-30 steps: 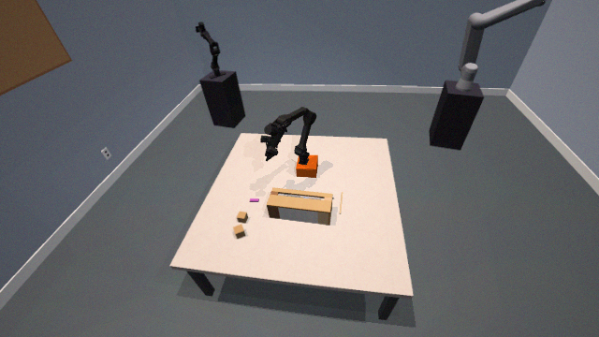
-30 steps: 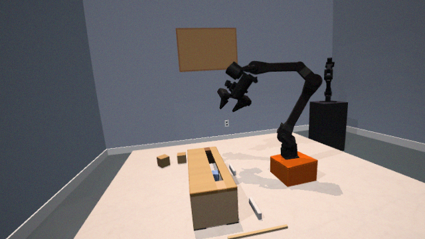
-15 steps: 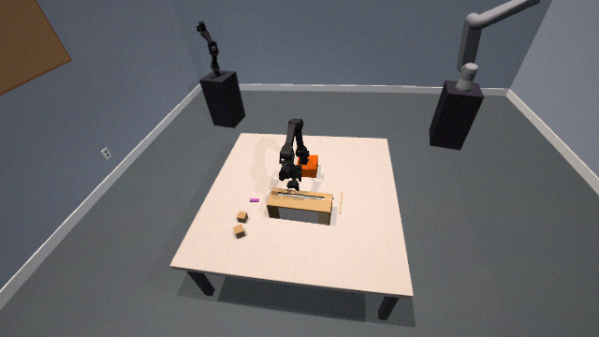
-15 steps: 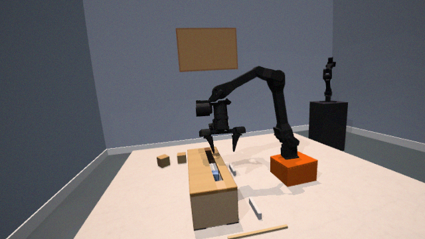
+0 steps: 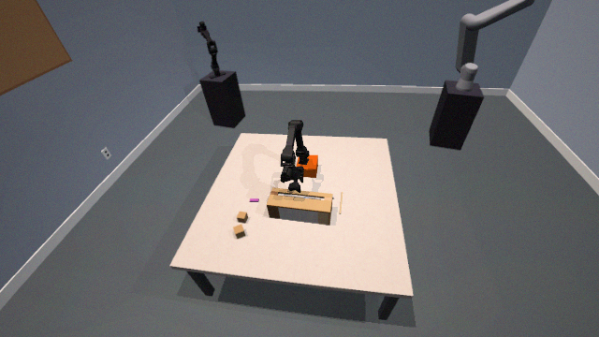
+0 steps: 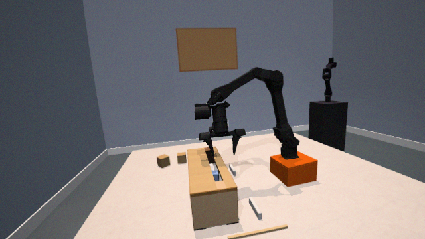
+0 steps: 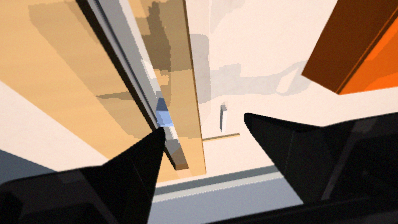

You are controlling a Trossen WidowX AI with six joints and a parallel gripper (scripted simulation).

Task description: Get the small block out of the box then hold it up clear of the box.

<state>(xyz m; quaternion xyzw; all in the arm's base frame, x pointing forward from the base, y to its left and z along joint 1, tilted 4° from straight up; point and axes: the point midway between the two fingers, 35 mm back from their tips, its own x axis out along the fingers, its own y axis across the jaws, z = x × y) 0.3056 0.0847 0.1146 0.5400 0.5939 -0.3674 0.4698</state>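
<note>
The blue block is 4 cm ahead of my gripper tip, 4 cm to the left of it and 6 cm below it. Round my gripper tip: thin wooden stick 8 cm behind, 24 cm to the left, 15 cm below; then box 4 cm ahead, 1 cm to the left, 9 cm below.
</note>
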